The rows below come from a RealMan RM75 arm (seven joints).
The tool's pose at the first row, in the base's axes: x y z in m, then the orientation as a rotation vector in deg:
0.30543 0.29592 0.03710 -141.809 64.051 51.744
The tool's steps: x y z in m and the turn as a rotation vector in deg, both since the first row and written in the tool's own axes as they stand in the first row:
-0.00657 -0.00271 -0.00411 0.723 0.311 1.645
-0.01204 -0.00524 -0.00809 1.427 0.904 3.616
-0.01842 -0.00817 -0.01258 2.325 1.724 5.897
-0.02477 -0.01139 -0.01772 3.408 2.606 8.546
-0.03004 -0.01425 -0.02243 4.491 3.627 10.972
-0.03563 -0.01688 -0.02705 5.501 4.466 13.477
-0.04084 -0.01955 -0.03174 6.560 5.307 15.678
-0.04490 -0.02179 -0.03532 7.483 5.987 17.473
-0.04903 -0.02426 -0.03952 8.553 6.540 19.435
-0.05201 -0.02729 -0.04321 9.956 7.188 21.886
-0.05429 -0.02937 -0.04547 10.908 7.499 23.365
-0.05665 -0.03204 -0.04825 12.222 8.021 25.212
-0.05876 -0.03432 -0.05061 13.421 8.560 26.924
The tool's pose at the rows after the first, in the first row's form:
0.30590 0.29952 0.04446 -140.878 66.473 51.284
0.30673 0.30243 0.05102 -140.007 69.404 50.591
0.30762 0.30588 0.05855 -138.964 72.831 49.547
0.30902 0.30920 0.06656 -137.586 76.761 48.353
0.31051 0.31186 0.07355 -136.314 80.407 46.910
0.31163 0.31460 0.08067 -134.861 84.054 45.725
0.31300 0.31711 0.08761 -133.444 87.272 44.405
0.31416 0.31921 0.09295 -132.186 89.870 43.272
0.31572 0.32121 0.09882 -130.589 92.614 42.196
0.31806 0.32315 0.10355 -128.445 95.978 40.830
0.31943 0.32476 0.10674 -126.977 97.949 40.009
0.32143 0.32655 0.11038 -125.085 100.418 38.719
0.32308 0.32814 0.11354 -123.342 102.688 37.463

